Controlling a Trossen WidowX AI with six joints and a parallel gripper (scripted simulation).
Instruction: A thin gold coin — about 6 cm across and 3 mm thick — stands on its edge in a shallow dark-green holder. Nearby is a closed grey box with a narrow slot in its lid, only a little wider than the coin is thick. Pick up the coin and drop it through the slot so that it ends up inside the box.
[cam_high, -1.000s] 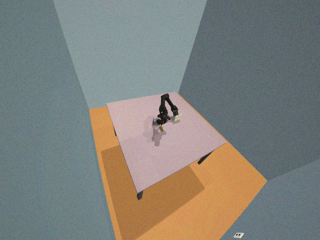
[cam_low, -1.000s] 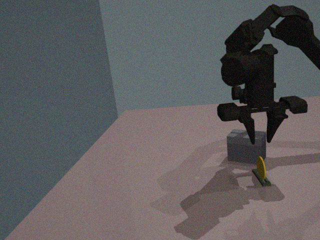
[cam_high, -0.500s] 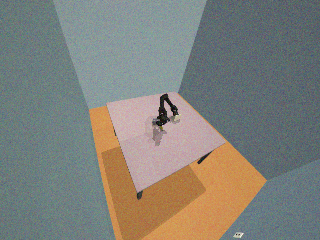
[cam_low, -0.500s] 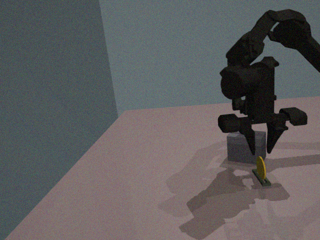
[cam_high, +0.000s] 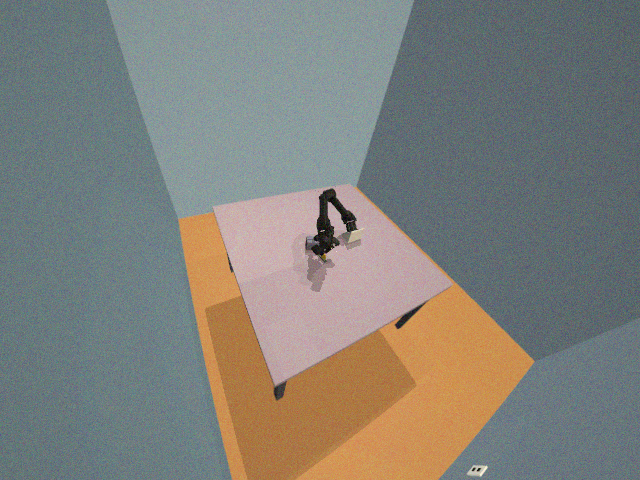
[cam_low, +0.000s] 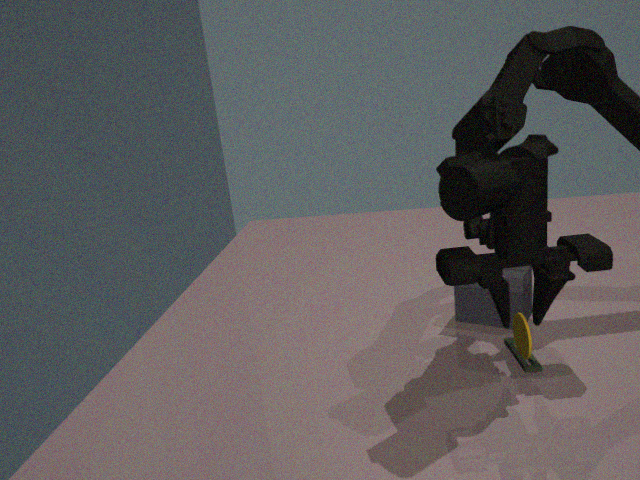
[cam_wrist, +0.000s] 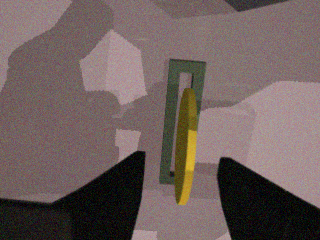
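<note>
Now: the gold coin 10 mm below my gripper tip.
</note>
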